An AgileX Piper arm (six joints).
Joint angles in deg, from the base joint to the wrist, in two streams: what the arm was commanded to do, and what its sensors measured. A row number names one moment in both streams.
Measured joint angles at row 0:
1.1, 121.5, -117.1, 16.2, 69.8, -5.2
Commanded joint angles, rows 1 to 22:
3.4, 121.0, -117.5, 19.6, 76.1, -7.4
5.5, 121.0, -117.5, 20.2, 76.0, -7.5
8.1, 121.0, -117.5, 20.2, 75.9, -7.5
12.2, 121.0, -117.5, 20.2, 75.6, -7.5
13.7, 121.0, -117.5, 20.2, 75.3, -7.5
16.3, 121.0, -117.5, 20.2, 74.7, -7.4
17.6, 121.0, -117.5, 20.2, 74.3, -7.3
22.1, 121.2, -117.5, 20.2, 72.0, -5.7
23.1, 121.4, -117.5, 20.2, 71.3, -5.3
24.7, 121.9, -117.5, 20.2, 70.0, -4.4
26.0, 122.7, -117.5, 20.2, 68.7, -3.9
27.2, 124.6, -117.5, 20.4, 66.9, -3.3
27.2, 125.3, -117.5, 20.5, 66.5, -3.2
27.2, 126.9, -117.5, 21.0, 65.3, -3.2
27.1, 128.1, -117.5, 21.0, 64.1, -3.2
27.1, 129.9, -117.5, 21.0, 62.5, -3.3
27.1, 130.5, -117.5, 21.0, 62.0, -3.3
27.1, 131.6, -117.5, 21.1, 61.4, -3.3
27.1, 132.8, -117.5, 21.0, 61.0, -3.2
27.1, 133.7, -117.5, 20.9, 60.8, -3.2
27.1, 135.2, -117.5, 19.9, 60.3, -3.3
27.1, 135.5, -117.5, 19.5, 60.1, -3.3
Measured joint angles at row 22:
27.2, 134.5, -117.2, 20.4, 60.8, -3.5
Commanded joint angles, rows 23 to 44:
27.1, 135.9, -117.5, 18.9, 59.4, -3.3
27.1, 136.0, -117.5, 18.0, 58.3, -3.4
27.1, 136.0, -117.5, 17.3, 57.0, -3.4
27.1, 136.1, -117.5, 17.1, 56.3, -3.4
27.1, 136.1, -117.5, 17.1, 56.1, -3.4
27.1, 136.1, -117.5, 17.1, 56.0, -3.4
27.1, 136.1, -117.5, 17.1, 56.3, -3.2
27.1, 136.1, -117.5, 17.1, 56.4, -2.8
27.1, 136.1, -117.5, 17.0, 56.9, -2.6
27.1, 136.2, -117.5, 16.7, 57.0, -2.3
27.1, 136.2, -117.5, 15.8, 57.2, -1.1
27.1, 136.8, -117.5, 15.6, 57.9, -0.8
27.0, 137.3, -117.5, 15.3, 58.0, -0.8
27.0, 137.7, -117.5, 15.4, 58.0, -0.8
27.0, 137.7, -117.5, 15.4, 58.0, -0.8
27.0, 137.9, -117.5, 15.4, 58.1, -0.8
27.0, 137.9, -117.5, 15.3, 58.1, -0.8
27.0, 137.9, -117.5, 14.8, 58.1, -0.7
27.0, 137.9, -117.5, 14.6, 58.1, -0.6
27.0, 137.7, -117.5, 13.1, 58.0, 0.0
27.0, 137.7, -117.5, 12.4, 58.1, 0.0
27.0, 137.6, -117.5, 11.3, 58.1, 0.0
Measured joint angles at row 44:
27.2, 137.9, -117.6, 13.2, 57.9, -0.5
